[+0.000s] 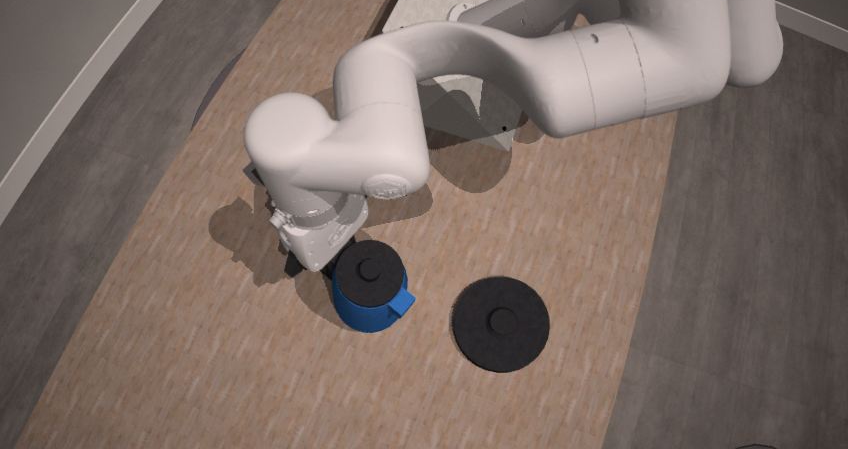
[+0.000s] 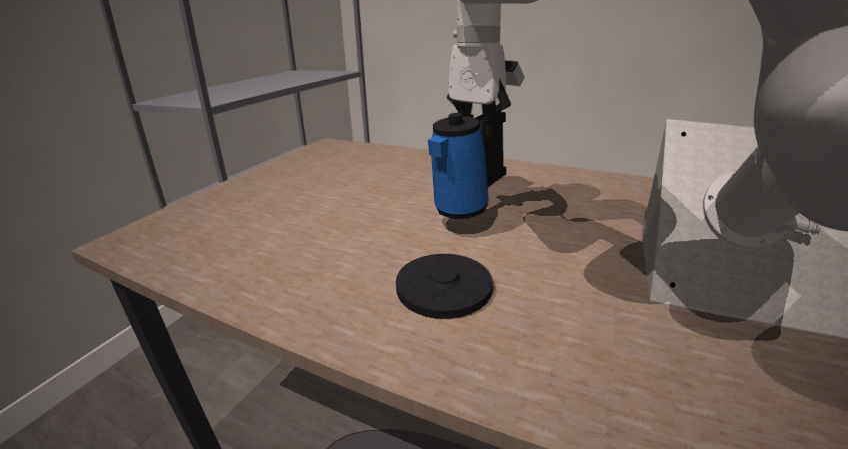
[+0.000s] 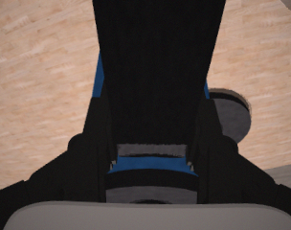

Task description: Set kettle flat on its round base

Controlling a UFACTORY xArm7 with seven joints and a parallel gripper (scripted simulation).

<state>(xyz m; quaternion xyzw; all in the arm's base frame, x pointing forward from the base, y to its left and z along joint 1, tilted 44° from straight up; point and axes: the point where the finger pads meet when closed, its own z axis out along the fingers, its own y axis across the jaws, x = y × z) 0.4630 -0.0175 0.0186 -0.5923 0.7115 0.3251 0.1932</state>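
Right now my hand is 20 mm to the right of the blue kettle and 50 mm above it. Round my hand: round black base: 50 mm behind, 240 mm to the left, 180 mm below.
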